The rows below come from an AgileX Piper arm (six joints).
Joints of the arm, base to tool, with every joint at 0 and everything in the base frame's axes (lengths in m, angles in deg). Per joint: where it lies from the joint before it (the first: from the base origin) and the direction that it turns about. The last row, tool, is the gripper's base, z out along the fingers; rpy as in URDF.
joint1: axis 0 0 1 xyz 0.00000 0.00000 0.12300
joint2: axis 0 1 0 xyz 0.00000 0.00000 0.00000
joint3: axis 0 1 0 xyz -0.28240 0.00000 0.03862
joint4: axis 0.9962 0 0.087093 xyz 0.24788 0.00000 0.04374
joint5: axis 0 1 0 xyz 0.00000 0.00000 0.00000
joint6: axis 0.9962 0 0.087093 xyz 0.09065 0.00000 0.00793
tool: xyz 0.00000 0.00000 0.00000 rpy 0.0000 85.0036 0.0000
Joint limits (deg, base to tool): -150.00..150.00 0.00..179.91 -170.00..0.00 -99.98..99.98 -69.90..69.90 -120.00..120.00
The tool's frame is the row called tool.
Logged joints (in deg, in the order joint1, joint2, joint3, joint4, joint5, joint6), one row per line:
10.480 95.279 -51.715 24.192 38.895 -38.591
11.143 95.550 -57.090 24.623 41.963 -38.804
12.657 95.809 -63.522 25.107 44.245 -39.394
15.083 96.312 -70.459 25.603 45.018 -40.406
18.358 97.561 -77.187 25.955 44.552 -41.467
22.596 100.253 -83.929 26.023 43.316 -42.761
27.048 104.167 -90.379 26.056 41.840 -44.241
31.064 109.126 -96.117 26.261 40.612 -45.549
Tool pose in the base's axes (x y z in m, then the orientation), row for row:
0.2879 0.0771 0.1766 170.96 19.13 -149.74
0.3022 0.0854 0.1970 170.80 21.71 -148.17
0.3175 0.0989 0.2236 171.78 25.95 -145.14
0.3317 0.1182 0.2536 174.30 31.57 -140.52
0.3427 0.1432 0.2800 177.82 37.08 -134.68
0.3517 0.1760 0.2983 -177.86 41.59 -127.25
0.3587 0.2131 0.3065 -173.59 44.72 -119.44
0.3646 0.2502 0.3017 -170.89 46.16 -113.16
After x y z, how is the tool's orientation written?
As angles about the fixed x, y, z axes (roll, pitch, yaw), in degrees.
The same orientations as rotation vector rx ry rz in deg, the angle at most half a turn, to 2 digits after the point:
-44.57 156.55 19.58
-46.35 153.52 20.84
-49.28 148.33 21.50
-52.91 141.17 21.46
-56.78 133.59 21.30
-61.46 126.19 21.33
-66.24 119.70 21.75
-70.55 115.24 22.71

